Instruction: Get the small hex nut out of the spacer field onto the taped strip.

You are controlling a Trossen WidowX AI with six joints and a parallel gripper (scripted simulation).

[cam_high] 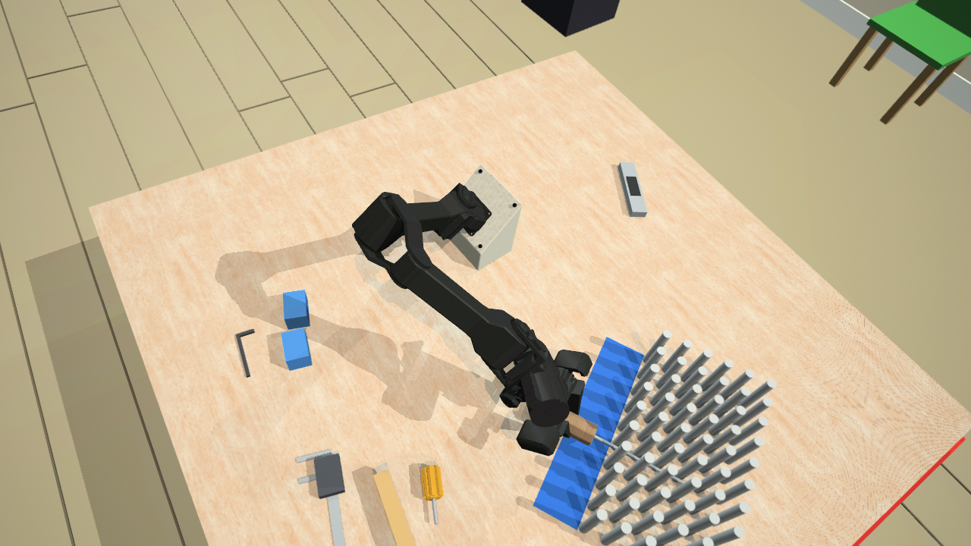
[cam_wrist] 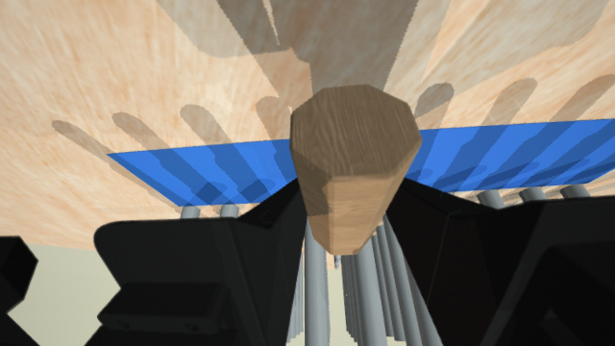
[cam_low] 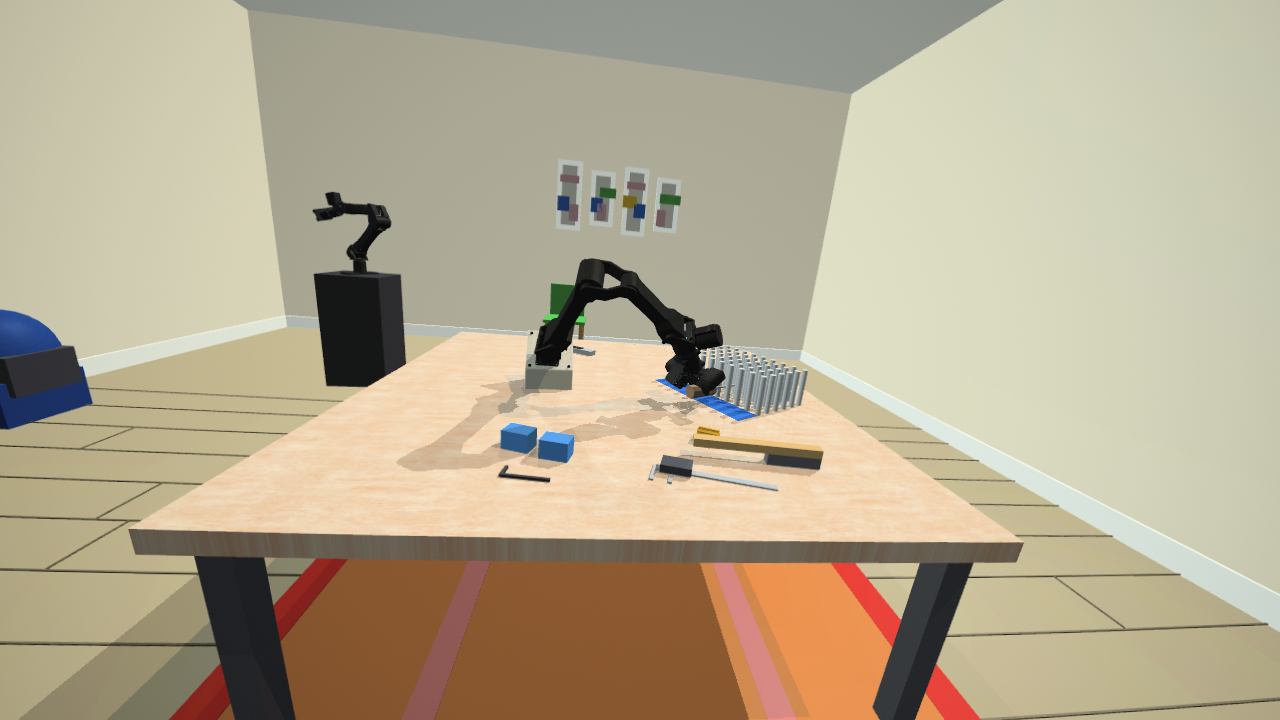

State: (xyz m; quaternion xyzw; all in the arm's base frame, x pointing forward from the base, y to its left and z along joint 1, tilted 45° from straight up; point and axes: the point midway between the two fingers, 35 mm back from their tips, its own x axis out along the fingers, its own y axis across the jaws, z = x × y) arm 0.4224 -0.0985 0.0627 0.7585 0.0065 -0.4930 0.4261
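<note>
The blue taped strip is 50 mm to the left of my gripper tip, 30 mm below it and 20 mm ahead of it. From my gripper tip the other things lie so: hex nut 190 mm ahead, 90 mm to the left, 20 mm below; then yellow-handled screwdriver 250 mm to the right, 60 mm behind, 10 mm below; then grey remote-like bar 530 mm to the left, 350 mm behind, 10 mm below.
</note>
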